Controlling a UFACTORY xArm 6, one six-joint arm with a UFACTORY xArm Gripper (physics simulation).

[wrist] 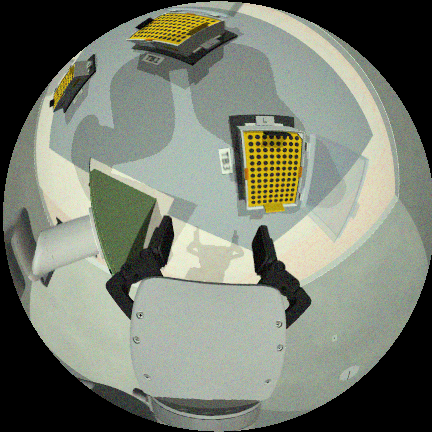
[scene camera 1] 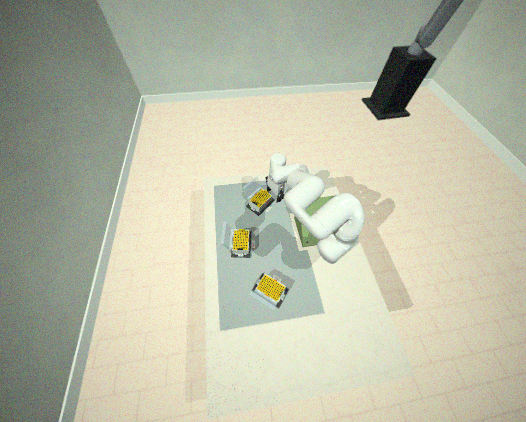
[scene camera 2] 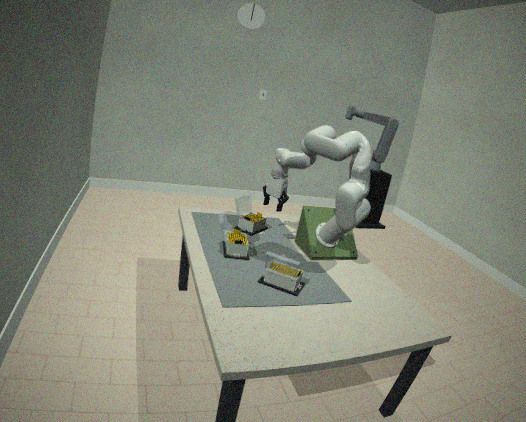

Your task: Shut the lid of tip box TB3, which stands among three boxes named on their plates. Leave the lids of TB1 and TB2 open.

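Places are measured from the arm's base along level axes (x ahead, y left, z up), in metres.
Pixels of known places: gripper, between the fingertips: (wrist: 213, 229) (scene camera 1: 274, 195) (scene camera 2: 272, 207); arm's base, origin of its link: (wrist: 96, 232) (scene camera 2: 326, 235).
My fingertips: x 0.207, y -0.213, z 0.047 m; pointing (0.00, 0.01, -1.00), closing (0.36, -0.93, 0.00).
Observation:
For each thing: its top centre in the pictures, then the offset to it from my fingertips. "pt": a spot on its surface instead. Level surfaces: height alone.
- Tip box TB3, centre of its top: (wrist: 278, 176) (scene camera 2: 253, 214) (scene camera 1: 260, 196) dx +0.065, dy -0.054, dz -0.061 m
- plate TB3, a spot on its surface: (wrist: 225, 161) pt dx +0.025, dy +0.000, dz -0.133 m
- middle box, centre of its top: (scene camera 2: 240, 237) (scene camera 1: 243, 239) dx +0.218, dy +0.196, dz -0.069 m
- grey-blue mat, height of its surface: dz -0.135 m
- pale table, height of its surface: dz -0.138 m
Tip box TB3 (scene camera 1: 260, 199) (scene camera 2: 252, 223) (wrist: 273, 170) stands at the mat's far end, its yellow tip rack showing. Its clear lid (scene camera 1: 252, 188) (scene camera 2: 243, 205) (wrist: 334, 190) stands open, tilted outward from the hinge side, at the right in the wrist view. The plate TB3 (wrist: 225, 161) lies beside the box. The middle box (scene camera 1: 241, 240) (scene camera 2: 236, 246) (wrist: 175, 29) and the near box (scene camera 1: 271, 288) (scene camera 2: 283, 276) (wrist: 66, 89) have raised lids; I cannot surely read their plates. My gripper (scene camera 1: 273, 189) (scene camera 2: 273, 206) (wrist: 213, 229) is open and empty, above table height beside TB3, apart from it.
The boxes stand on a grey-blue mat (scene camera 1: 235, 310) (scene camera 2: 237, 295) (wrist: 150, 155) on the pale table (scene camera 1: 300, 360) (scene camera 2: 320, 340). The green arm base (scene camera 1: 306, 235) (scene camera 2: 312, 235) (wrist: 120, 215) stands beside the mat. A black pedestal (scene camera 1: 400, 80) (scene camera 2: 381, 197) with a grey arm stands beyond the table.

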